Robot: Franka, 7 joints.
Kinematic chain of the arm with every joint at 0, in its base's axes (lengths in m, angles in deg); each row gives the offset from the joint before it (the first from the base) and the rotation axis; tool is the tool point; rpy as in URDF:
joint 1: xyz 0 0 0.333 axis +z
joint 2: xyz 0 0 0 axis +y
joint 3: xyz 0 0 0.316 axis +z
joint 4: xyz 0.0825 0 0 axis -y
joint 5: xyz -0.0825 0 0.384 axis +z
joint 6: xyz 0 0 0 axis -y
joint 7: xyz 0.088 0 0 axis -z
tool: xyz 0 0 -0.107 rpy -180 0 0
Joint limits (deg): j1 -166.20..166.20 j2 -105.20..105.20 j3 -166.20..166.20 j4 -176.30..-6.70 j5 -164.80..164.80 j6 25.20..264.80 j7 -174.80..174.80
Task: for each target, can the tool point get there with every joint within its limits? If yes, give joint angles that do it. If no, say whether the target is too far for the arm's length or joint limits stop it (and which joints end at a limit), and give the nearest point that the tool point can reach.
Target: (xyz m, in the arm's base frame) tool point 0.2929 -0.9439 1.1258
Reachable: no: too far | nearest point 0.1983 -0.6391 0.8698 | short by 0.409 m
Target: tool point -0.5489 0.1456 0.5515
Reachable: yes | joints 120.62 7.39 57.13 -97.96 124.22 198.89 13.84
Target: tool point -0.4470 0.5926 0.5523
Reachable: yes | joints 134.16 30.06 -17.59 -71.24 -87.49 171.71 43.68
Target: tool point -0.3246 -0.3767 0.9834
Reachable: yes | joints 116.83 -21.62 82.39 -64.69 1.41 175.09 -16.04
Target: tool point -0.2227 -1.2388 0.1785
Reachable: no: too far | nearest point -0.1507 -0.8381 0.2285 | short by 0.410 m
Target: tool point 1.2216 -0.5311 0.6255
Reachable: no: too far | nearest point 0.7684 -0.3341 0.5170 | short by 0.506 m
